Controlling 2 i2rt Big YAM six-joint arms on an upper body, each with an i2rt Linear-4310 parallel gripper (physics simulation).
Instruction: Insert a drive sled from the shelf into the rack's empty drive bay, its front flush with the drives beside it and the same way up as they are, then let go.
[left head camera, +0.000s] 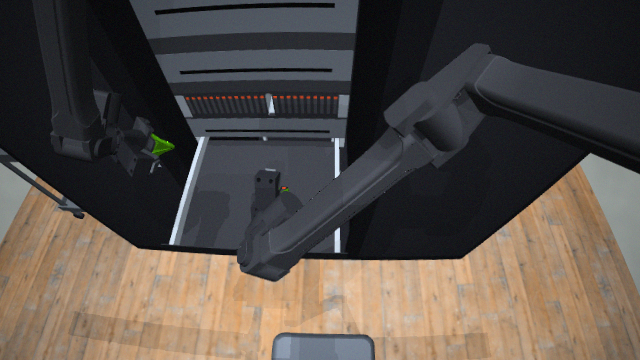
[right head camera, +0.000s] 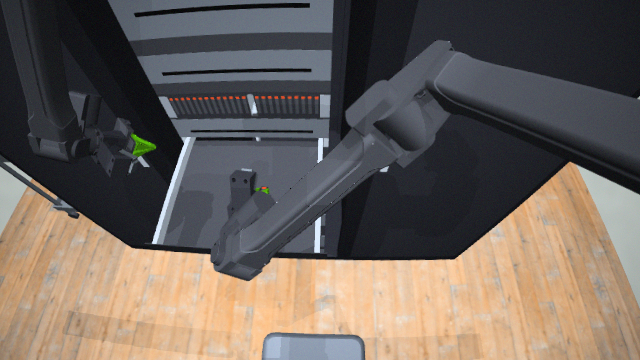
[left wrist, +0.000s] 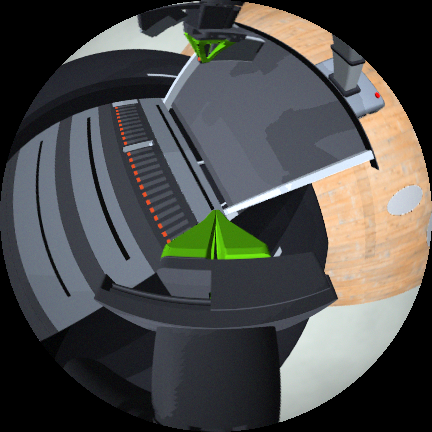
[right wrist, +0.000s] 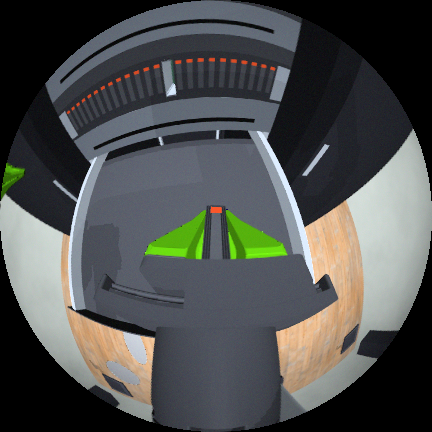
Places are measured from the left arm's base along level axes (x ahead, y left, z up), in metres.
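Pixels of known places: left gripper, between the fingertips: (left head camera: 173, 146) (right head camera: 155, 146) (left wrist: 215, 215); right gripper, between the fingertips: (left head camera: 284, 190) (right head camera: 264, 190) (left wrist: 203, 59) (right wrist: 215, 215).
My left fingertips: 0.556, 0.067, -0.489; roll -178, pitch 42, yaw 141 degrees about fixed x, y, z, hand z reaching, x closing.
Note:
Ahead of a thing's pixels: the offset from my left fingertips to its top centre, as dx, dy, dz. "*": to the spot under its first point. Level surfaces: height alone.
The drive sled {-0.109, -0.262, -0.061} (right wrist: 216, 235) is a thin dark piece with an orange tab, upright between my right fingers; its tab also shows in the left head view, and a grey panel beside those fingers in the left wrist view looks like its side. The arm hides most of it from above. My right gripper (left head camera: 284, 190) (right head camera: 262, 190) (left wrist: 203, 59) (right wrist: 215, 215) is shut on it over the pale-edged shelf, in front of the drive row (left head camera: 225, 106) (right head camera: 210, 106) (right wrist: 215, 75). The empty bay cannot be made out. My left gripper (left head camera: 172, 146) (right head camera: 154, 147) (left wrist: 215, 215) is shut and empty at the left.
The grey shelf {dz -0.201} (left head camera: 225, 160) (right head camera: 210, 160) (left wrist: 295, 105) has raised pale side rails. Slotted grey panels {* +0.169, -0.188, +0.114} (left head camera: 250, 62) (right head camera: 235, 62) sit above the drives. Dark cabinet walls (left head camera: 415, 215) (right head camera: 400, 215) flank the shelf. The right forearm crosses the right rail in both head views.

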